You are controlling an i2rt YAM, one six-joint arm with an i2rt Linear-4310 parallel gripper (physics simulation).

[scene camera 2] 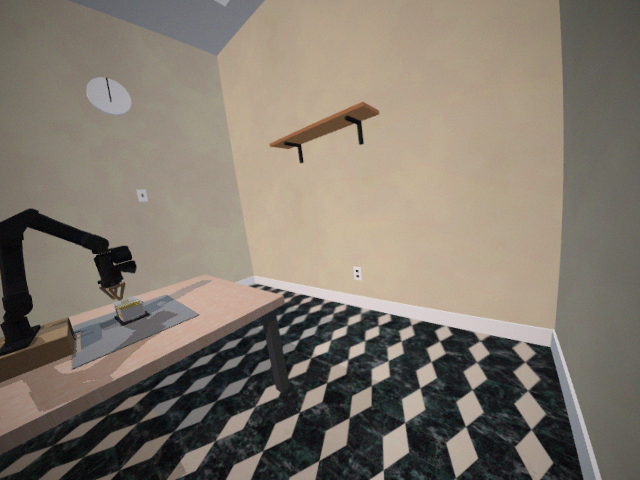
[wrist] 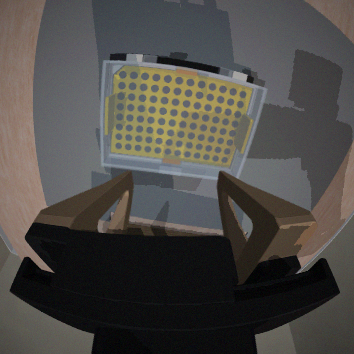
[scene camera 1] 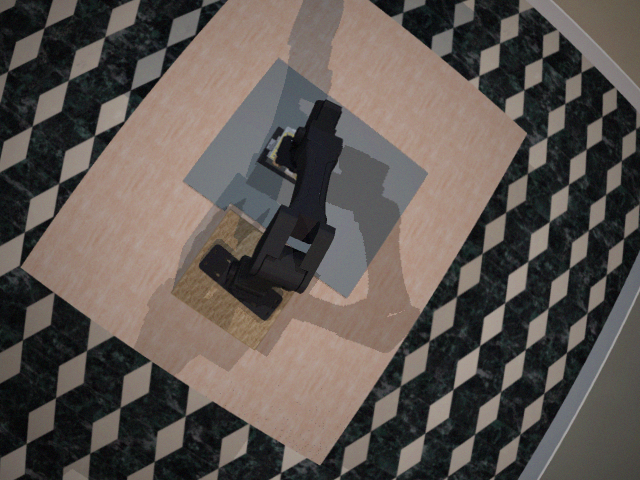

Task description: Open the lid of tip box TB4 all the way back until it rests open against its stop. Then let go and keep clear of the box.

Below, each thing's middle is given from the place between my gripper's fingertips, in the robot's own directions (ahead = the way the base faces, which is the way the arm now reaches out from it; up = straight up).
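Scene:
My hand is 3 cm short of the tip box TB4 [scene camera 1: 264,159], 1 cm to the right of it and 6 cm above it. As for the clear lid [wrist: 155,117], I find it 3 cm ahead of my hand, 1 cm to the left of it and 3 cm below it.

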